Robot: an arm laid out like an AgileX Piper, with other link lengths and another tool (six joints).
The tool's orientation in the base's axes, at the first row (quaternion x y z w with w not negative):
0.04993, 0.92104, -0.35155, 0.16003
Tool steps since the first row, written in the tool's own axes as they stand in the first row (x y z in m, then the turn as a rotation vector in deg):
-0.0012, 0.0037, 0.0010, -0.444, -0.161, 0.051
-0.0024, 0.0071, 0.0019, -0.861, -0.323, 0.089
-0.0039, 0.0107, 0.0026, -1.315, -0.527, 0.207
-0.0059, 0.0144, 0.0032, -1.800, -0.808, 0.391
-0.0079, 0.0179, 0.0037, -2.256, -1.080, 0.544
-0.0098, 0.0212, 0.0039, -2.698, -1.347, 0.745
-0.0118, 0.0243, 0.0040, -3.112, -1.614, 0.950
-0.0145, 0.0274, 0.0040, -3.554, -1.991, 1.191
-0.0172, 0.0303, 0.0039, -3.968, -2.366, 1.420
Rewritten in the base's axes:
0.0021, 0.0021, -0.0026, 0.399, -0.145, 0.212
0.0042, 0.0041, -0.0050, 0.770, -0.283, 0.426
0.0065, 0.0064, -0.0073, 1.187, -0.504, 0.621
0.0093, 0.0088, -0.0094, 1.635, -0.827, 0.830
0.0121, 0.0111, -0.0113, 2.050, -1.122, 1.045
0.0146, 0.0135, -0.0129, 2.464, -1.446, 1.218
0.0171, 0.0158, -0.0143, 2.854, -1.773, 1.379
0.0203, 0.0181, -0.0153, 3.256, -2.206, 1.594
0.0234, 0.0204, -0.0162, 3.630, -2.630, 1.807

